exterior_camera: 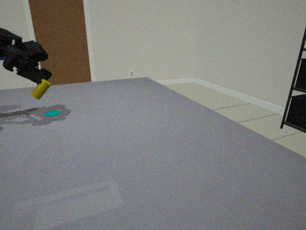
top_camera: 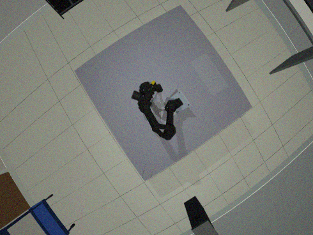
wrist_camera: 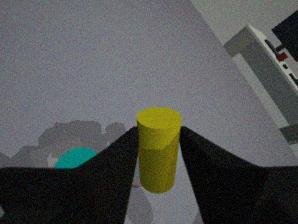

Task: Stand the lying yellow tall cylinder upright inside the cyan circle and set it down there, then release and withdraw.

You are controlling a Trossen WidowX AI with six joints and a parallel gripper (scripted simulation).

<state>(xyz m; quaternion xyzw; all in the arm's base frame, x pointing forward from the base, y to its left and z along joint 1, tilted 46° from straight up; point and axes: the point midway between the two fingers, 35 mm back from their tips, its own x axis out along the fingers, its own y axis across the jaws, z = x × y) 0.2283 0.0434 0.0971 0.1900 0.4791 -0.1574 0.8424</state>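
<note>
Right now the cyan circle is 13 cm below my gripper tip and 4 cm to the left of it. The rest, counted from my gripper tip: yellow cylinder 2 cm below, 1 cm behind.
</note>
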